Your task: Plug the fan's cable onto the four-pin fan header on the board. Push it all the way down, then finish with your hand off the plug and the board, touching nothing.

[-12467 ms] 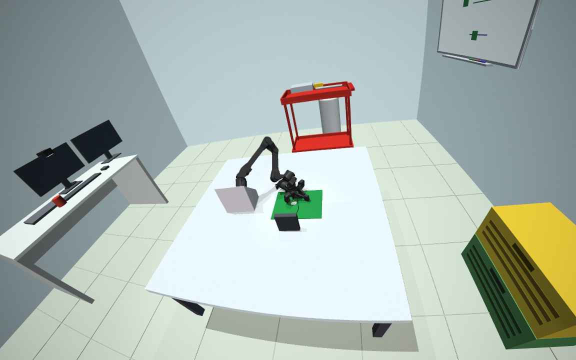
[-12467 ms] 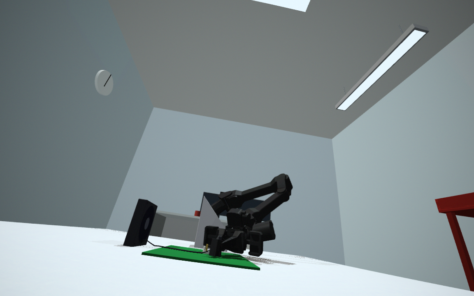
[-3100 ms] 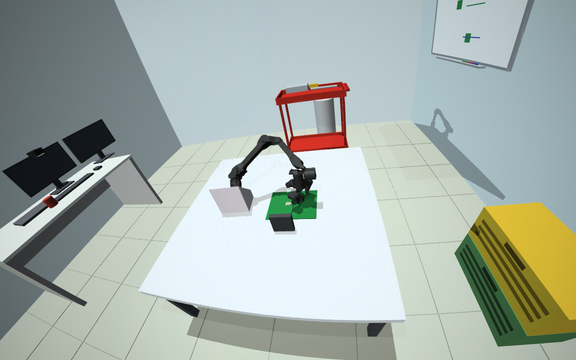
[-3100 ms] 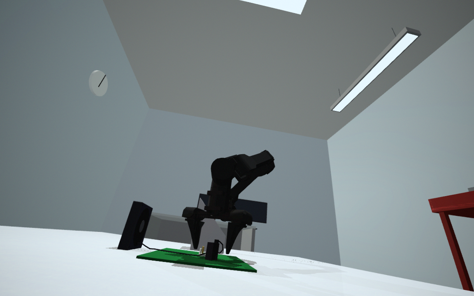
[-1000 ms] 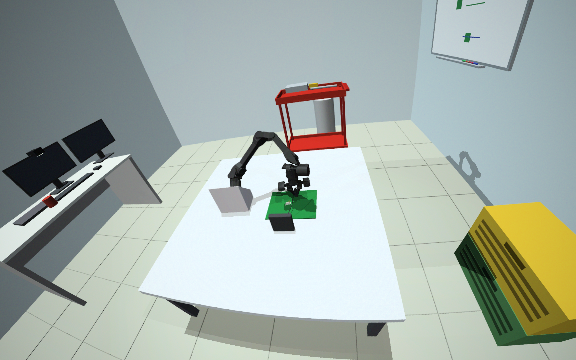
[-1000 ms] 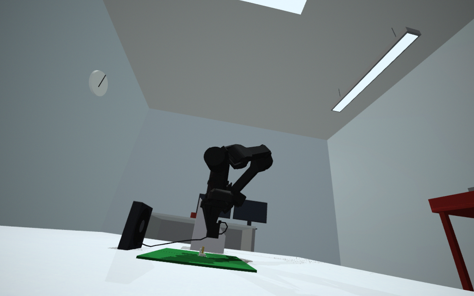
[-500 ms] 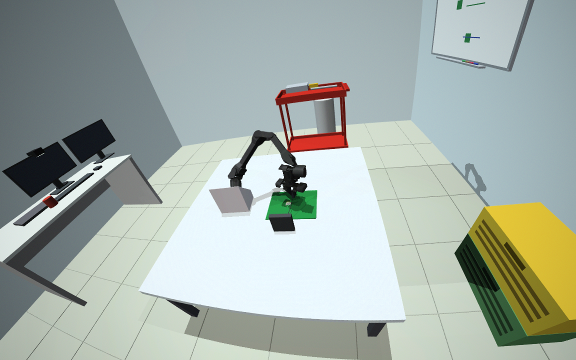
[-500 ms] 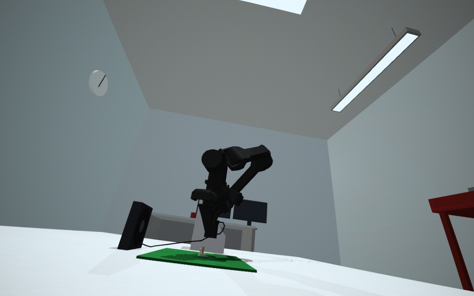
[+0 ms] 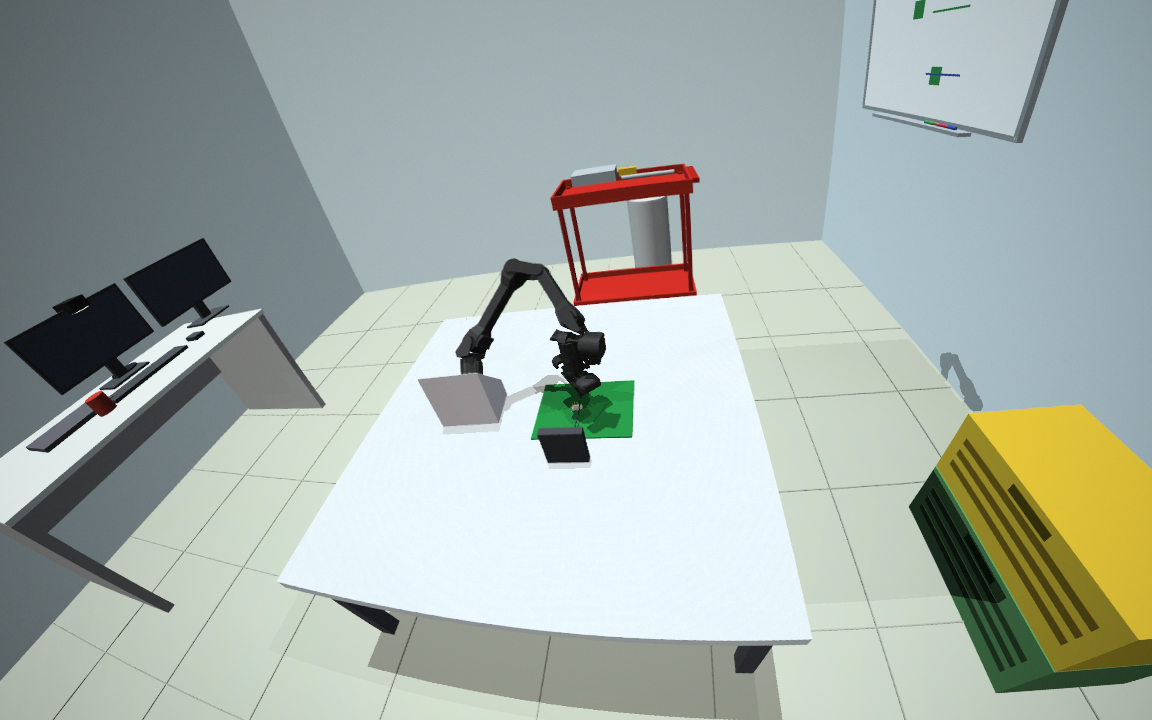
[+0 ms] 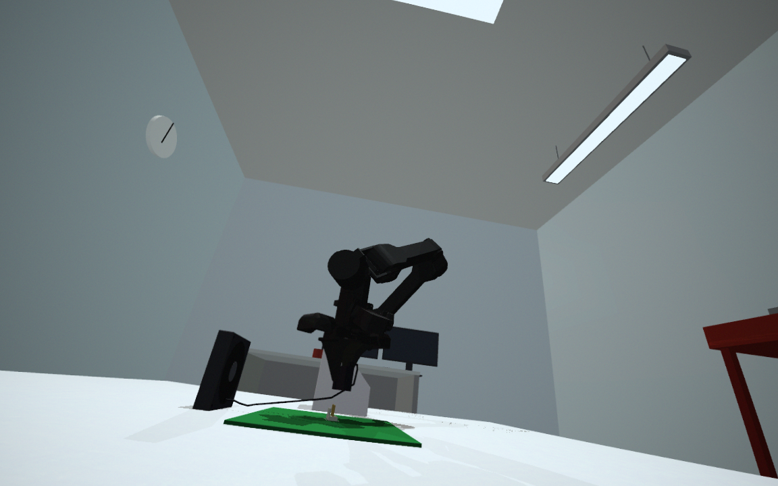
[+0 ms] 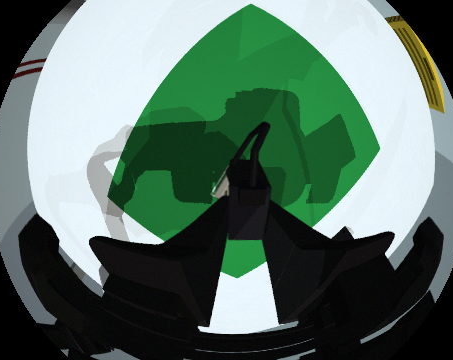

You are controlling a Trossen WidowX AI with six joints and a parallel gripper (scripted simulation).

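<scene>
My gripper tip is now 7 cm above the four-pin header and 2 cm past it. Round my gripper tip: black plug: 1 cm to the left, 1 cm ahead, 1 cm above; black fan: 20 cm to the right, 1 cm below, 1 cm behind; green board: 8 cm below, 1 cm to the right.
</scene>
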